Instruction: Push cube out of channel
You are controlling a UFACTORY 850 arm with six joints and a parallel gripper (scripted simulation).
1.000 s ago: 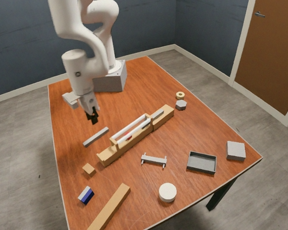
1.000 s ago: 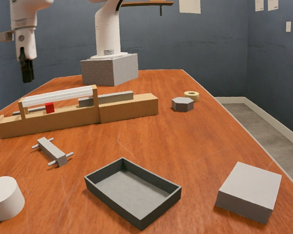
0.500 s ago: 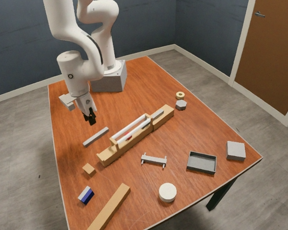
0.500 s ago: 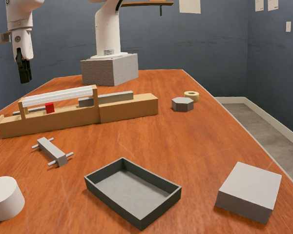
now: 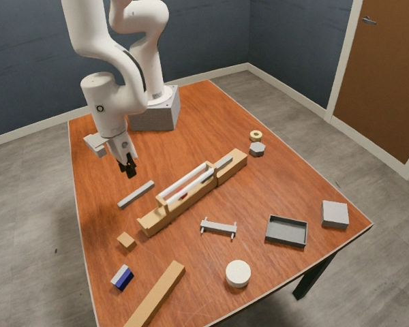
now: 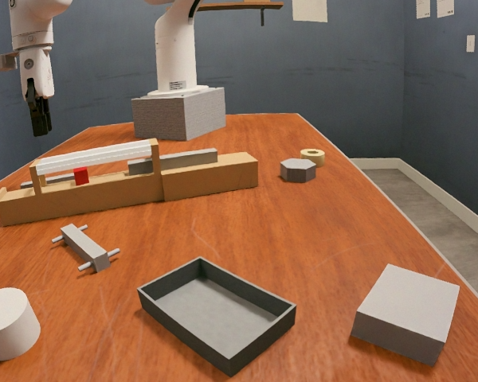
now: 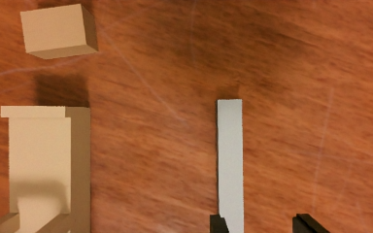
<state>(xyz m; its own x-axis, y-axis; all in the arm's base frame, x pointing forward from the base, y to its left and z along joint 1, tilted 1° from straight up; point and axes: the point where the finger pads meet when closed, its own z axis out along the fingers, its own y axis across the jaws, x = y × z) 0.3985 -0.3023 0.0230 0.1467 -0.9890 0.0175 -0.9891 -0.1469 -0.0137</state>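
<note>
My gripper is now 13 cm above the grey bar. The rest, counted from my hand: blue-white block (26 cm ahead, 17 cm to the right, 12 cm below); red cube (13 cm ahead, 11 cm to the left, 8 cm below); tan cube (16 cm ahead, 11 cm to the right, 12 cm below).
</note>
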